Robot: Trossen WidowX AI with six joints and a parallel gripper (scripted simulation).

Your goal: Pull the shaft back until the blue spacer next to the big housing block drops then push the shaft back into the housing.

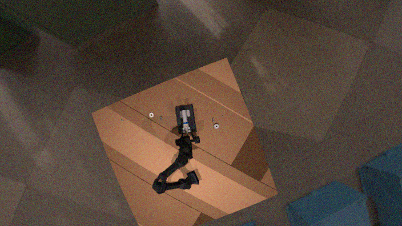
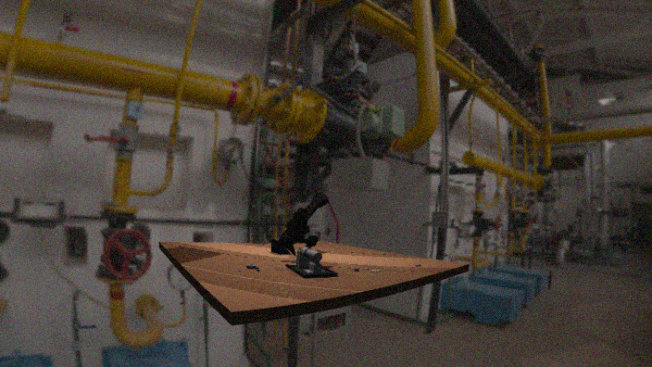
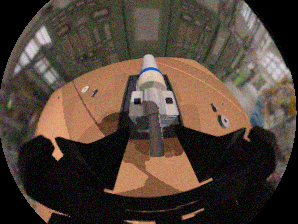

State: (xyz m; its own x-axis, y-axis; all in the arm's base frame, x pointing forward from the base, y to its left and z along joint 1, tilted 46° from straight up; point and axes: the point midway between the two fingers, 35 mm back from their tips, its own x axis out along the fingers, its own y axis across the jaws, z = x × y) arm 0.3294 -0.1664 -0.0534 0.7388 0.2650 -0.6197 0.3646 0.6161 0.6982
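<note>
The grey shaft is 3 cm ahead of my gripper tip, 1 cm to the right of it and 2 cm above it. Round my gripper tip: blue spacer (8 cm ahead, 3 cm to the right, 2 cm above).
</note>
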